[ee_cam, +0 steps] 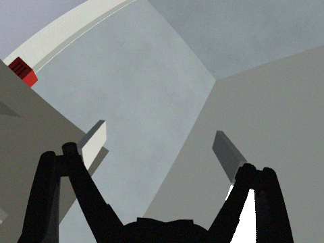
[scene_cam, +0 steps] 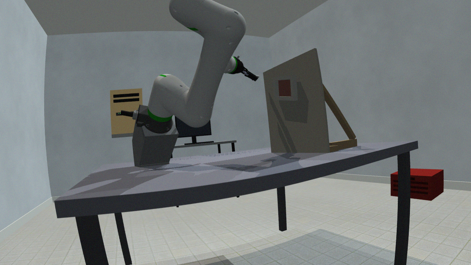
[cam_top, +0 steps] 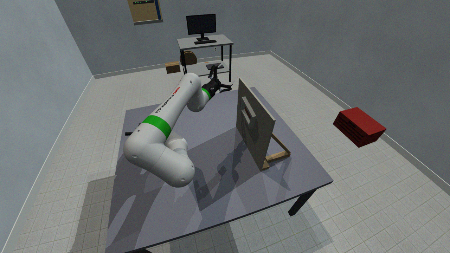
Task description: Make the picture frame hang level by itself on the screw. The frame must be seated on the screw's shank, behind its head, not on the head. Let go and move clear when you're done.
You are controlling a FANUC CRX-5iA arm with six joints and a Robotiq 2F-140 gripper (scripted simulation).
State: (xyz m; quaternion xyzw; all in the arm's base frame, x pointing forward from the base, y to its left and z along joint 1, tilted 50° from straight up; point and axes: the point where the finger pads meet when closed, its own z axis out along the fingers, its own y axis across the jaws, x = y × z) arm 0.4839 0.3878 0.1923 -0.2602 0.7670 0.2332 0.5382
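Right now my hand is 260 mm to the left of the picture frame, 170 mm above it and 60 mm short of it. The rest, counted from my hand: upright tan board: 280 mm to the right, 260 mm below, 80 mm ahead.
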